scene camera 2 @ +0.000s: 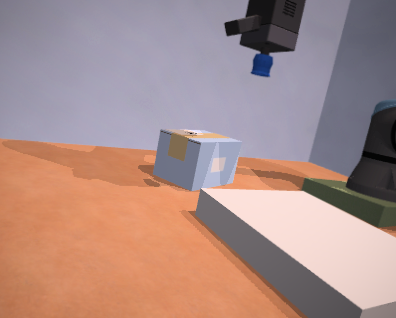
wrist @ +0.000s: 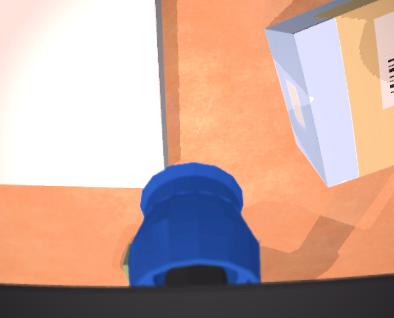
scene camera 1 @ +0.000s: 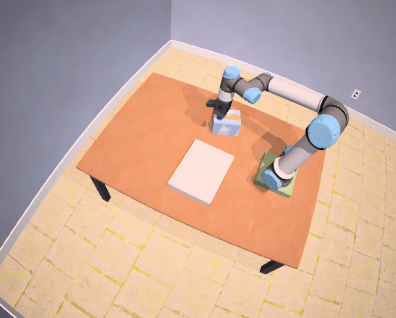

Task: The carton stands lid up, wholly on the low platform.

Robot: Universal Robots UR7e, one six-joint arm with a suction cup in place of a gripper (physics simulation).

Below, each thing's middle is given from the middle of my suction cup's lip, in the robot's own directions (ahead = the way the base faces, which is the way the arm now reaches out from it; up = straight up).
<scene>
The carton [scene camera 2: 193, 159] is 210 mm below my suction cup and 160 mm to the right of it. The rest, counted from my suction cup: low white platform [scene camera 2: 312, 252]: 240 mm below, 200 mm to the left, 30 mm behind.
</scene>
